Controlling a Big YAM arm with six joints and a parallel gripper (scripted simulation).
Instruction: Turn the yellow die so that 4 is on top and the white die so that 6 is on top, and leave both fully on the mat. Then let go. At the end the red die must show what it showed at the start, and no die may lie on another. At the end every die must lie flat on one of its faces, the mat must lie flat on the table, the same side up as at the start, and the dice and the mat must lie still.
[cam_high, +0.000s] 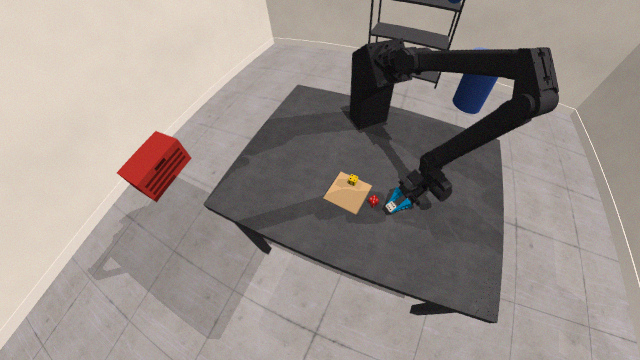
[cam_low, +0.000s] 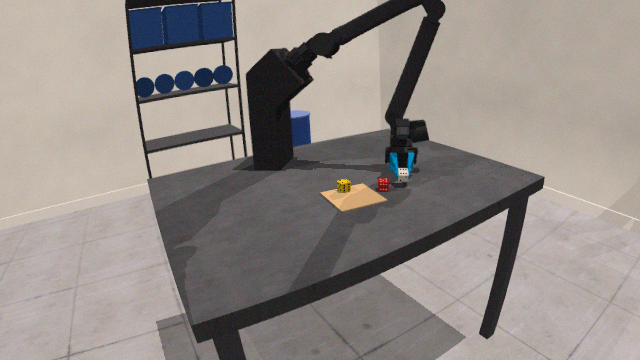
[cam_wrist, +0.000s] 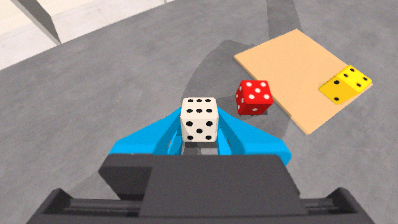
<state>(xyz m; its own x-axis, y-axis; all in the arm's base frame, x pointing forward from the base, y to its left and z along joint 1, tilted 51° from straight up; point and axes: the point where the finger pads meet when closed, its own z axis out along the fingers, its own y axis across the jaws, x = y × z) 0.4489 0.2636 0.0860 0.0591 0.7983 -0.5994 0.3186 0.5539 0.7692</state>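
My hand is right at the white die. Round my hand: tan mat 30 mm ahead, 170 mm to the right, 30 mm below; red die 10 mm ahead, 70 mm to the right, 20 mm below; yellow die 20 mm behind, 180 mm to the right, 10 mm below.
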